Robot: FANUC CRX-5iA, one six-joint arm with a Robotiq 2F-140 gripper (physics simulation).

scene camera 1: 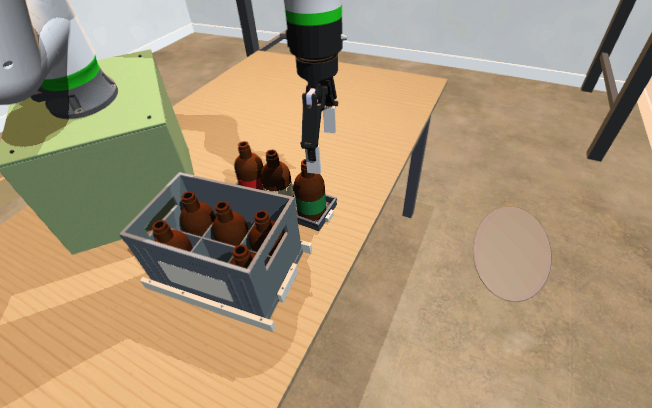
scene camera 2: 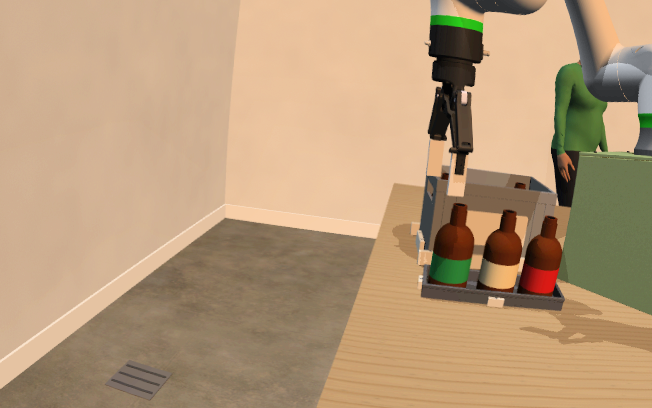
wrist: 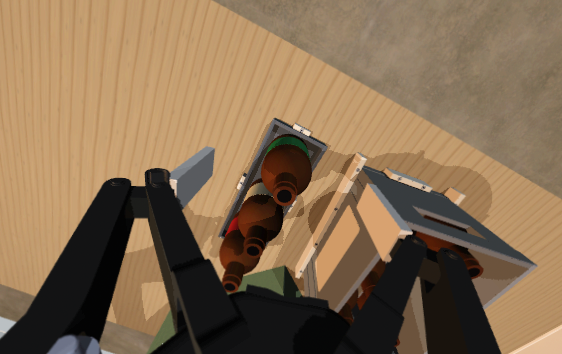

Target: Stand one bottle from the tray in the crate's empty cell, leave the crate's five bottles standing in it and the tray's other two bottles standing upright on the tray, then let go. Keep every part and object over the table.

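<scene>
My gripper is open and empty, pointing down, with its fingertips a little above the top of the green-labelled bottle. That bottle stands upright at the tray's end nearest the table edge. The cream-labelled bottle and red-labelled bottle stand upright beside it on the dark tray. The grey crate holds several standing brown bottles. Its front middle cell shows empty in scene camera 1.
Pale strips lie along the crate's base on the wooden table. The table's long edge runs close past the tray and crate. The green robot pedestal stands on the other side. A person stands behind the crate.
</scene>
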